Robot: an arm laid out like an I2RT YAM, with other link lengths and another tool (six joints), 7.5 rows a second.
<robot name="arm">
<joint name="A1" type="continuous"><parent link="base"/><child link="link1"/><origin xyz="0.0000 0.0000 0.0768" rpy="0.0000 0.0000 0.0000"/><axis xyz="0 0 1"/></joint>
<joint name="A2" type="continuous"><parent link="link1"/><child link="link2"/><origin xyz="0.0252 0.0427 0.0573" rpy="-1.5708 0.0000 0.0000"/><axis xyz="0 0 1"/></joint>
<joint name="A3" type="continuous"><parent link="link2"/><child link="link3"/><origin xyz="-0.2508 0.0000 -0.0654" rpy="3.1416 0.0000 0.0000"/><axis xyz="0 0 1"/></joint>
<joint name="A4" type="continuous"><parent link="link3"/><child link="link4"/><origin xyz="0.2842 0.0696 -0.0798" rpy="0.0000 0.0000 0.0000"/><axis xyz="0 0 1"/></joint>
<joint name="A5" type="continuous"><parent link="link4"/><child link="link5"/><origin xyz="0.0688 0.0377 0.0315" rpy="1.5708 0.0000 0.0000"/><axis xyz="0 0 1"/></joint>
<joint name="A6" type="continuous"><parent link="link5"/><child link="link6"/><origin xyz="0.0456 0.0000 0.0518" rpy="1.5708 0.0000 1.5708"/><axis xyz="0 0 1"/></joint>
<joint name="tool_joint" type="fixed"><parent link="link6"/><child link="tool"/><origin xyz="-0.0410 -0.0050 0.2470" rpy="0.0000 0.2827 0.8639"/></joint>
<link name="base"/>
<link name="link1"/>
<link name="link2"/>
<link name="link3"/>
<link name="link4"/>
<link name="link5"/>
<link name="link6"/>
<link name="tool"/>
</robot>
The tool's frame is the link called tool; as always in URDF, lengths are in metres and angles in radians. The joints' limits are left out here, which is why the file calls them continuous.
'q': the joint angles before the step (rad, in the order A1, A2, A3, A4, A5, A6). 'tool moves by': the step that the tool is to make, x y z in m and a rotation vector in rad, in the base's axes. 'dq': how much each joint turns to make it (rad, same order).
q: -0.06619 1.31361 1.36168 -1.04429 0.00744 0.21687
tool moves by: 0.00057 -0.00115 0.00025 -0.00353 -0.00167 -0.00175
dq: 0.00001 0.00002 0.00001 0.00191 0.00382 -0.00038
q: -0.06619 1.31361 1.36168 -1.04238 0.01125 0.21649
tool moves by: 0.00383 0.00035 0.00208 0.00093 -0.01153 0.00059
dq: 0.00037 0.00113 -0.00003 0.01259 -0.00153 0.00075
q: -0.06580 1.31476 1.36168 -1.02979 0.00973 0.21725
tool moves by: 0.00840 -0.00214 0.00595 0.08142 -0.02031 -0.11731
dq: -0.00001 -0.00001 0.00000 0.01371 -0.00268 0.14343
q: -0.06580 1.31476 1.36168 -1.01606 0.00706 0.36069
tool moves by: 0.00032 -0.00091 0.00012 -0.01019 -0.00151 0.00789
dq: 0.00000 0.00000 0.00002 0.00227 0.00382 -0.01220
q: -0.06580 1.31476 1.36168 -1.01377 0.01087 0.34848
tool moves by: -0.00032 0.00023 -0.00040 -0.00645 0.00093 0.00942
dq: -0.00001 0.00039 0.00002 -0.00001 -0.00001 -0.01145
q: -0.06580 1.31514 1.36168 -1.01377 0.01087 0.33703
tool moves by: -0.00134 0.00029 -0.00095 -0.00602 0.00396 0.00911
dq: 0.00001 -0.00001 -0.00001 -0.00344 0.00002 -0.01105
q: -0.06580 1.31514 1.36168 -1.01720 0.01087 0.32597
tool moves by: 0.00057 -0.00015 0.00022 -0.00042 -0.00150 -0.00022
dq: 0.00001 0.00036 -0.00003 0.00191 0.00039 0.00001
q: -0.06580 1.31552 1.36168 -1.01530 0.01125 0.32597
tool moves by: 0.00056 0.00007 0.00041 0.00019 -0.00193 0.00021
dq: -0.00002 -0.00002 -0.00001 0.00191 -0.00039 -0.00001
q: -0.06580 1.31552 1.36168 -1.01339 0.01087 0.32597
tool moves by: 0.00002 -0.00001 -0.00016 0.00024 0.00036 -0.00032
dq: 0.00000 0.00036 -0.00004 0.00002 0.00000 0.00038
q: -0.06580 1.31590 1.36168 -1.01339 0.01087 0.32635
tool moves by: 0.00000 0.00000 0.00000 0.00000 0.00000 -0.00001
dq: 0.00001 0.00000 0.00000 0.00000 0.00001 0.00001
